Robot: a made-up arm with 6 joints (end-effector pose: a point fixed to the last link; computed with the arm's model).
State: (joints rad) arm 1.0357 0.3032 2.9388 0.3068 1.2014 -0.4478
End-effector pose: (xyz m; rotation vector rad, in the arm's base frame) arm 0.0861 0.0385 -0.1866 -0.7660 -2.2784 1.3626
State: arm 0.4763 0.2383 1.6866 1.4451 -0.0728 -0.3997
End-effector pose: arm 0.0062 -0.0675 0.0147 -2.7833 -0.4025 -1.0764
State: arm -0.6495 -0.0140 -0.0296 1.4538 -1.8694 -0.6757
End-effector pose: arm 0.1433 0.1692 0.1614 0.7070 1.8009 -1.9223
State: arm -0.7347 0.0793 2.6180 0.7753 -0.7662 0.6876
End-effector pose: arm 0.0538 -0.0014 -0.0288 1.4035 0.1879 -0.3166
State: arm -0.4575 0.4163 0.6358 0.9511 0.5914 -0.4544
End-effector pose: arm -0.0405 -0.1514 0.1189 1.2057 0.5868 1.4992
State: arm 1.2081 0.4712 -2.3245 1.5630 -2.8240 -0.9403
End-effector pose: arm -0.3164 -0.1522 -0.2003 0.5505 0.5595 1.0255
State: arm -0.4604 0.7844 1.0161 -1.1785 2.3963 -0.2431
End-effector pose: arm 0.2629 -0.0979 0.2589 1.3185 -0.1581 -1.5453
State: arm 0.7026 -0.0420 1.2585 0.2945 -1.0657 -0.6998
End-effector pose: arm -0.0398 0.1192 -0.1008 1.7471 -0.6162 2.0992
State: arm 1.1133 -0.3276 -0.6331 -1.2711 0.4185 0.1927
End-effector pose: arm -0.1481 -0.0429 0.1306 0.9485 -0.2149 0.1896
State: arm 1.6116 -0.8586 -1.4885 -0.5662 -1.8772 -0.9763
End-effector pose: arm 0.1152 -0.2909 0.1373 -0.8404 -1.4230 0.9059
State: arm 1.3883 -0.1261 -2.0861 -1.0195 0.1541 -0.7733
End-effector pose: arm -0.0969 -0.0574 0.0364 0.6663 -2.2199 0.5972
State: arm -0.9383 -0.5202 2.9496 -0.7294 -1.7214 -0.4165
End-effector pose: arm 0.0779 0.0307 -0.2594 0.8664 -0.3580 1.3476
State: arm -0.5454 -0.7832 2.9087 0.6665 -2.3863 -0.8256
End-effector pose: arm 0.1673 0.3815 -0.0067 1.2992 -1.5434 0.5602
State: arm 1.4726 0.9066 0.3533 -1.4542 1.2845 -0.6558
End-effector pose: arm -0.0783 -0.0166 0.1005 0.9486 0.3080 1.1602
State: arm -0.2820 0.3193 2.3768 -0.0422 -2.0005 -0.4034
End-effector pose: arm 0.0596 -0.1698 -0.3132 0.3161 -0.4002 1.2595
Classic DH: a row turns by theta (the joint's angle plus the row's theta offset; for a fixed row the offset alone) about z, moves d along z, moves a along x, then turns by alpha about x. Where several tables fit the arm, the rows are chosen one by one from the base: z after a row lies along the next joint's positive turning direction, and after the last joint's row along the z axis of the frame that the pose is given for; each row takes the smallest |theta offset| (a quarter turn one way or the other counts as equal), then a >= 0, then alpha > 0; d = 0 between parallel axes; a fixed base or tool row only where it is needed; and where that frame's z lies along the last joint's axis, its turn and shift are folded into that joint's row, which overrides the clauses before.
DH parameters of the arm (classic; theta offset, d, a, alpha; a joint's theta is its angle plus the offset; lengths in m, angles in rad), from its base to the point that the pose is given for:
base (fixed): -0.63 0.198 0.0451 -0.4837
joint 1: -0.8888 -0.0411 0.0472 1.9444
joint 2: 1.07 0.027 -0.1837 -1.8013
joint 3: 1.561 0.0007 -0.0179 1.3666
joint 4: 0.0984 0.1931 0.0587 -1.5029
joint 5: 0.0223 0.0258 -0.063 -1.5708
joint 6: 0.6588 0.2244 0.0252 -2.5461
tool (fixed): 1.9011 0.0464 0 0

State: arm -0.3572 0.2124 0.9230 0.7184 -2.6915 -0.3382
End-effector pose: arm 0.3635 -0.0479 0.1321 -0.9793 -2.3181 1.1261
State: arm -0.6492 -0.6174 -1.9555 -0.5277 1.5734 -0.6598
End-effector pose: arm 0.0743 0.2525 -0.0996 -0.0575 -1.9092 0.9899
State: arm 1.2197 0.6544 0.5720 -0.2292 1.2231 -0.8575
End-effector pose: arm -0.0075 -0.0828 0.1848 1.3241 1.5718 1.3846
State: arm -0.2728 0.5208 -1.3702 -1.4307 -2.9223 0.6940
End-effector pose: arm -0.3845 -0.1042 0.0382 1.2203 0.4276 0.5636
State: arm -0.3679 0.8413 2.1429 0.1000 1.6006 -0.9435
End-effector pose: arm 0.2414 -0.2874 0.1255 2.2792 0.4361 -1.3380
